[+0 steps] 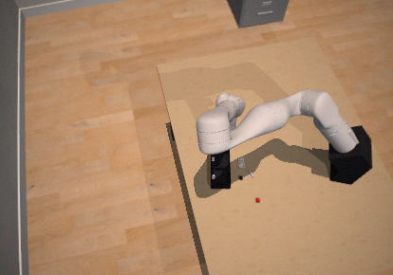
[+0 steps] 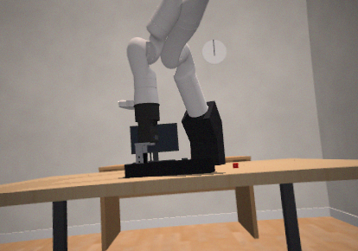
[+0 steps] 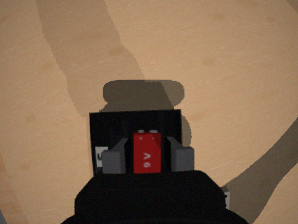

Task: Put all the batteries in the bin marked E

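My gripper is now 40 mm above the red block battery. The rest, counted from my hand: black round thing (30 mm behind, 180 mm to the left, 50 mm below); then bin (40 mm ahead, 80 mm to the left, 30 mm below); then white piece (60 mm behind, 110 mm to the left, 50 mm below).
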